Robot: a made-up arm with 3 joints. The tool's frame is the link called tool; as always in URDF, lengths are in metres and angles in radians. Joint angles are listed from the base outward. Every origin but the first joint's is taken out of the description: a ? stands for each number. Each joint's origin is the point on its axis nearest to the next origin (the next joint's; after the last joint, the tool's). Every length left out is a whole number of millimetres.
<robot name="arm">
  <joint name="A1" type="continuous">
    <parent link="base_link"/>
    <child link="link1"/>
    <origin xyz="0 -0.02 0.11"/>
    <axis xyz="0 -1 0"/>
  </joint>
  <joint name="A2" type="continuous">
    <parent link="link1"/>
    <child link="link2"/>
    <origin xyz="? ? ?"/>
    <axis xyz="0 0 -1"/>
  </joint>
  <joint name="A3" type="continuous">
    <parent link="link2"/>
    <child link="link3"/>
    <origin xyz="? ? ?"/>
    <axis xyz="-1 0 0"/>
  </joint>
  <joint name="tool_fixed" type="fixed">
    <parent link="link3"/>
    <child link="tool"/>
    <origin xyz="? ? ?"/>
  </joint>
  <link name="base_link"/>
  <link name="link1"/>
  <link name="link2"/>
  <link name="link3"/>
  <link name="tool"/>
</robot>
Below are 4 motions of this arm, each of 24 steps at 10 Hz.
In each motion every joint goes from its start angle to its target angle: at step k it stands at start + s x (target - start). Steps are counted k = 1, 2, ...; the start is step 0. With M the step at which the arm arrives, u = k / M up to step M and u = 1 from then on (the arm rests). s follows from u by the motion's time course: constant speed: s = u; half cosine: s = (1 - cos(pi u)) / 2; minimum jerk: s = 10 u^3 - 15 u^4 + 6 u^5.
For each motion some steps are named. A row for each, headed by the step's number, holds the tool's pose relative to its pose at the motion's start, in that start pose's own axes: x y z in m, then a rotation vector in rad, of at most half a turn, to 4 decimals.
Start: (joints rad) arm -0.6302 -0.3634 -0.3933
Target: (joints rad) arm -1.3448 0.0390 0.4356
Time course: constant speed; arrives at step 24
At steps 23, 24:
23: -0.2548 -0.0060 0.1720 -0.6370 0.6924 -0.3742
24: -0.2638 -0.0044 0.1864 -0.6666 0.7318 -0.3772

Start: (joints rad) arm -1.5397 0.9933 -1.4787
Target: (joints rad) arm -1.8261 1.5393 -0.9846
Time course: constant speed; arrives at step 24
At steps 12, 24:
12: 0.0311 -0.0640 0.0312 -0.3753 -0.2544 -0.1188
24: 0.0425 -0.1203 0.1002 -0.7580 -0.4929 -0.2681

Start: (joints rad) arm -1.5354 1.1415 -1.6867
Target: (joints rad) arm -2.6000 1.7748 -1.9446
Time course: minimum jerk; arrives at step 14
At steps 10, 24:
10: 0.0440 0.0561 0.1244 -0.6941 -0.5154 -0.0283
24: 0.0521 0.0744 0.1399 -0.8237 -0.5719 0.0202

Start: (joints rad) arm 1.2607 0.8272 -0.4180
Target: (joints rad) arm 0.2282 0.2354 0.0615
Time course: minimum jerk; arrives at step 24
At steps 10, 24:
10: -0.1050 -0.1113 0.0963 -0.4023 0.3216 0.1039
24: -0.1960 -0.1871 0.4021 -0.9631 1.0141 0.3807

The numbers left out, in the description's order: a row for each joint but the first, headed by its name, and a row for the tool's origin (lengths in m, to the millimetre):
A2: -0.11 0 -0.21
A3: -0.02 -0.03 0
tool: 0 0.03 -0.22

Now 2 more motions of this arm.
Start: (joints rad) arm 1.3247 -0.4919 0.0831
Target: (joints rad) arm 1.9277 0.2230 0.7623
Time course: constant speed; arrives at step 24
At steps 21, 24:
21: 0.1147 -0.1921 -0.0051 -0.6566 -0.2682 -0.7775
24: 0.1204 -0.2084 -0.0002 -0.7118 -0.2786 -0.9025

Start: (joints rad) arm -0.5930 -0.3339 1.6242
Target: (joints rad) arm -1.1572 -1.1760 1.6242
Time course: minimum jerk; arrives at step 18
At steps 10, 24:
10: 0.0493 0.0057 0.0486 0.1908 -0.5177 0.2590
24: 0.0621 0.0196 0.1160 0.3980 -0.8405 0.3787

